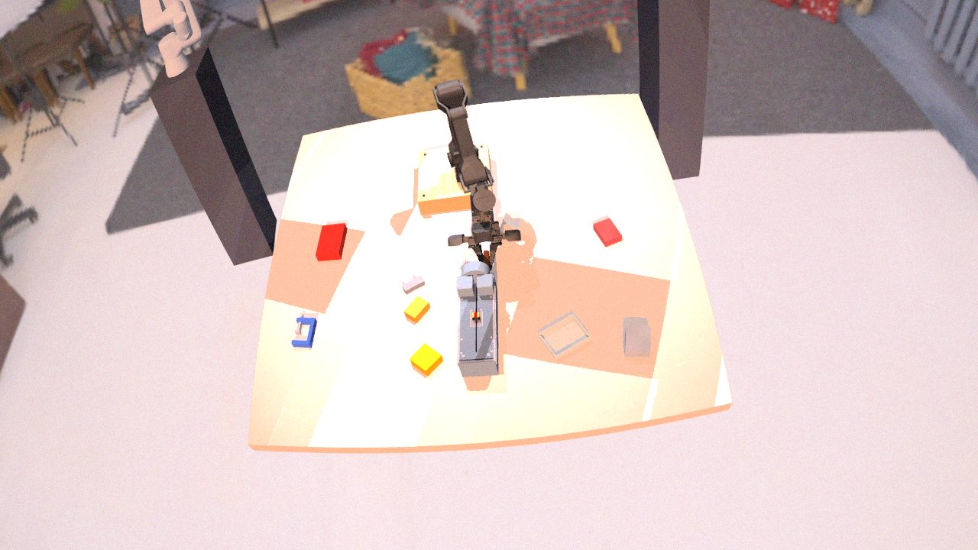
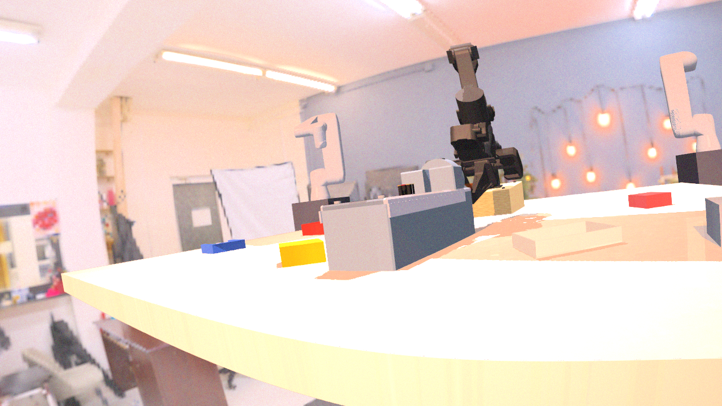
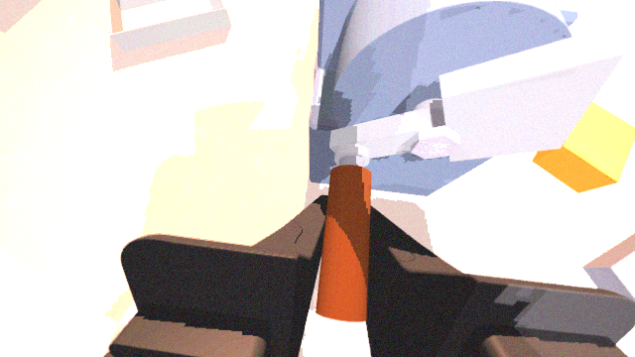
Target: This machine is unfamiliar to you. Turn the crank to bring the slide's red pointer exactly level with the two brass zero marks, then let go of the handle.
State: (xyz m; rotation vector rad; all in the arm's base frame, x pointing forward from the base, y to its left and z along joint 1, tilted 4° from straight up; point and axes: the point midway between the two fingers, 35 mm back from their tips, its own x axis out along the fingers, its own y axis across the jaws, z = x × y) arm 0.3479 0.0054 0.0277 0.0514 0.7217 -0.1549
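Right now the orange crank handle is 2 cm behind my gripper tip and 2 cm above it. Round my gripper tip: shallow white tray (23 cm ahead, 15 cm to the left, 4 cm below); red pointer (16 cm ahead, 5 cm to the right, 3 cm above); yellow cube (21 cm ahead, 20 cm to the right, 3 cm below).
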